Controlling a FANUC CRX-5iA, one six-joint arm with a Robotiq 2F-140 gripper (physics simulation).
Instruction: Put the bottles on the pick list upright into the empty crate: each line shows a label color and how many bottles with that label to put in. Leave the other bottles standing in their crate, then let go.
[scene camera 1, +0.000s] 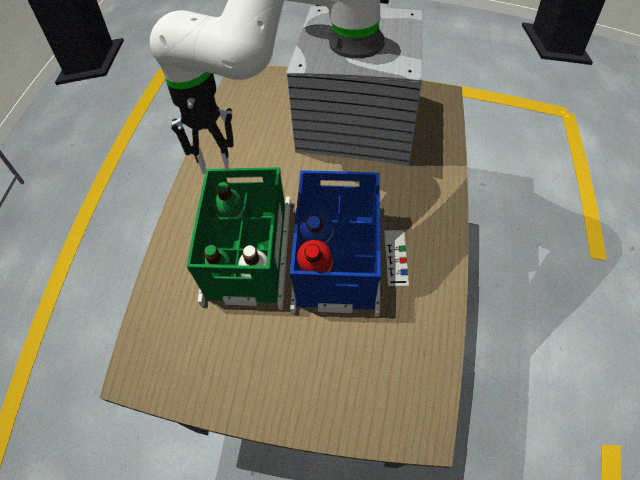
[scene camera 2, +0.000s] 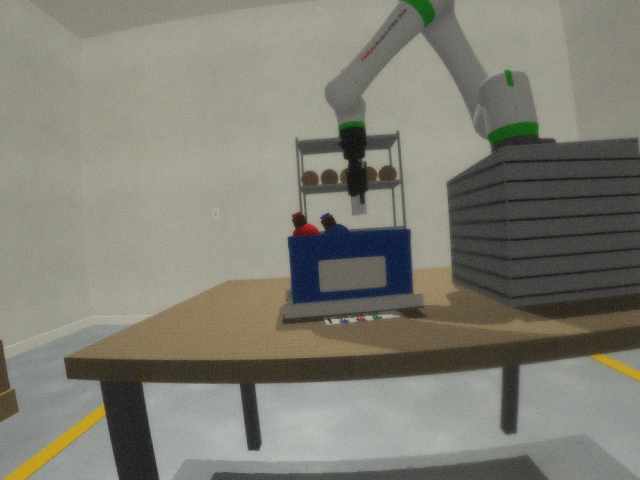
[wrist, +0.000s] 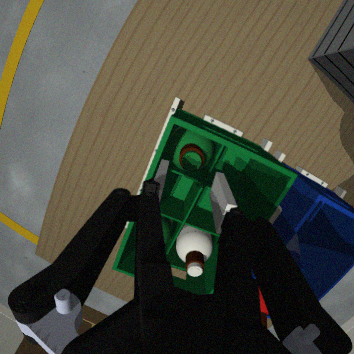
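Note:
The pick list shows green 1, red 1, blue 1. My gripper is partly open and empty, above the back of the green crate. A green bottle stands in its back left compartment, below my fingertips. Another green bottle is at front left, and a white bottle at front right. The blue crate holds a blue bottle and a red bottle, necks leaning left in scene camera 2.
The two crates are side by side on the wooden table, with pale rails between them. The grey robot pedestal stands behind the blue crate. A shelf rack with round brown objects stands in the background.

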